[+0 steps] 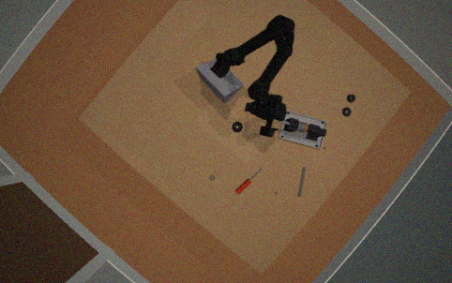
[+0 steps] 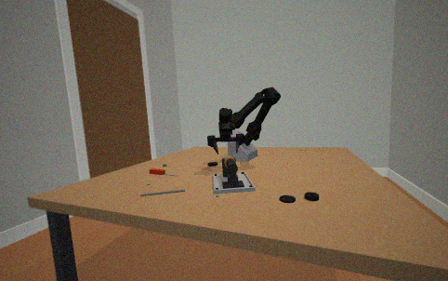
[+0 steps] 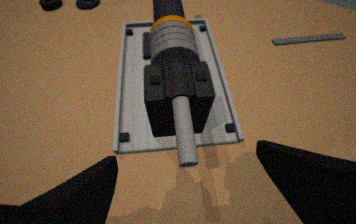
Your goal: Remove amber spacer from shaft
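My gripper tip is now 90 mm short of the grey shaft, 40 mm to the right of it and 20 mm above it. Also, from my gripper tip: amber spacer: 120 mm ahead, 60 mm to the left, 20 mm below.
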